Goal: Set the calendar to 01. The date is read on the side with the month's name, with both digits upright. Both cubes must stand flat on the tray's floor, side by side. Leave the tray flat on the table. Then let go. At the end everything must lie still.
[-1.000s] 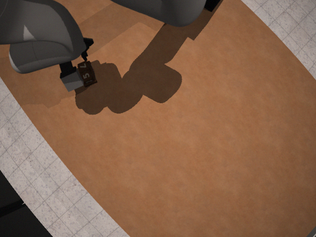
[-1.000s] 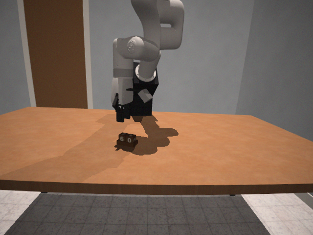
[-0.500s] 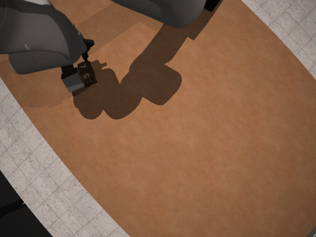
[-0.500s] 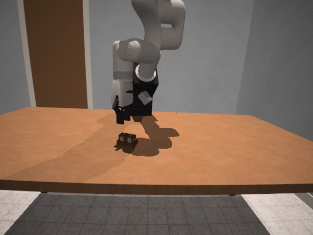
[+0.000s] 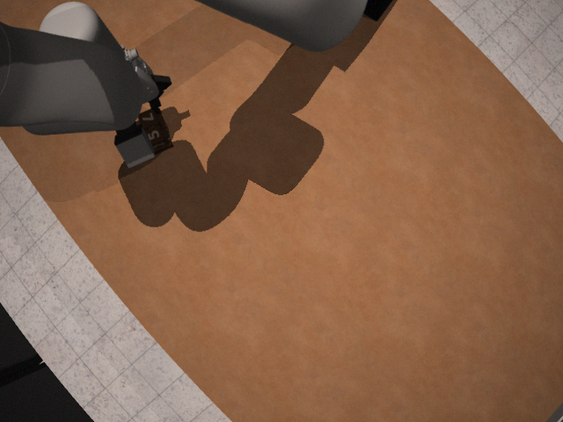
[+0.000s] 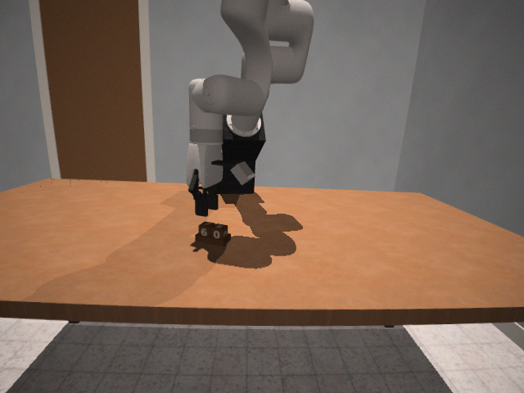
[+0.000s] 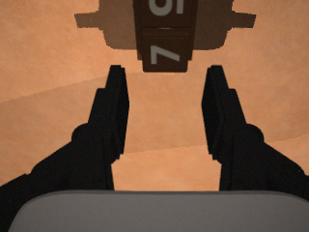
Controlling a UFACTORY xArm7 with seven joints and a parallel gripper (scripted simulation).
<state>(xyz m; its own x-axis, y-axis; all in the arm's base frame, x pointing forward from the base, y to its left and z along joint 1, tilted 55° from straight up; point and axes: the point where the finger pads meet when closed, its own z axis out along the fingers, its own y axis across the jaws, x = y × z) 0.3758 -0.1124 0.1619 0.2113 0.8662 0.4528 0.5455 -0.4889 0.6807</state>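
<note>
My hand is 70 mm above the cube. Also, from my hand: calendar tray 10 mm ahead, 20 mm to the left, 80 mm below.
</note>
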